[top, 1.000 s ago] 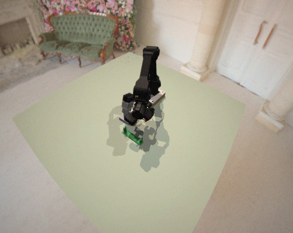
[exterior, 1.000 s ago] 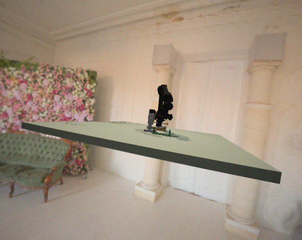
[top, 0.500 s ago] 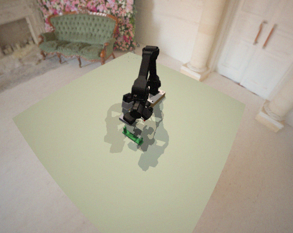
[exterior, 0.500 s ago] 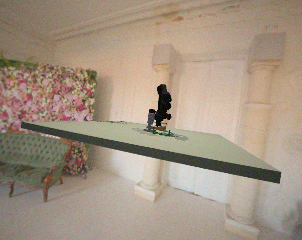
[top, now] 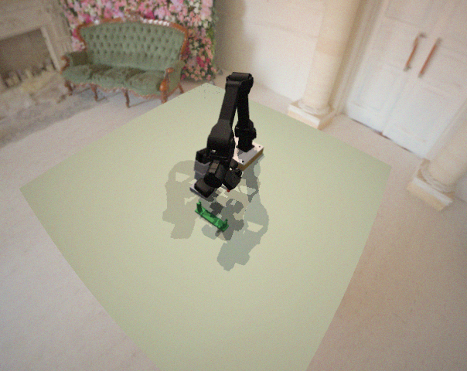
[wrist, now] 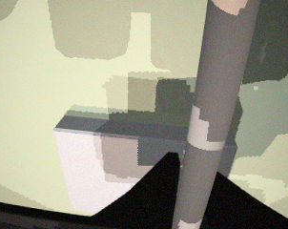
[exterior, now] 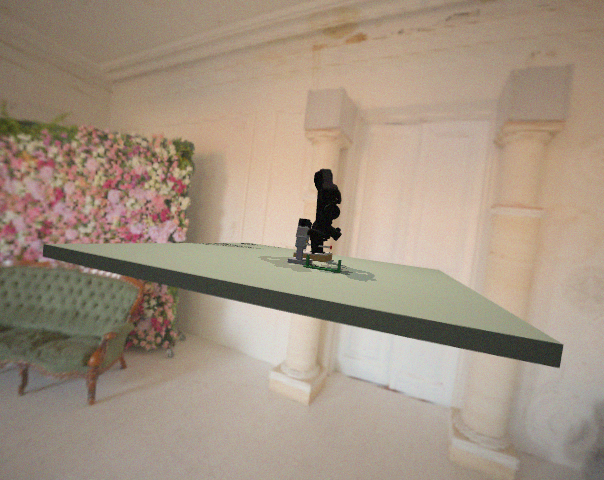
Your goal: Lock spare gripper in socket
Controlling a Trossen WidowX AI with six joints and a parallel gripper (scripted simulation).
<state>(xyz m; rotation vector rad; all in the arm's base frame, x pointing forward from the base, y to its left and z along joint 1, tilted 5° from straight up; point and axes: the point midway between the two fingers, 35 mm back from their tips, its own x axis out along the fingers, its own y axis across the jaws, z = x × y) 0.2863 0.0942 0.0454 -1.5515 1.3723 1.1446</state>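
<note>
The grey mount lies 5 cm to the right of my gripper tip. Also, from my gripper tip: spare gripper (5 cm to the right, 8 cm above); green rack (8 cm ahead, 8 cm to the left, 2 cm below).
</note>
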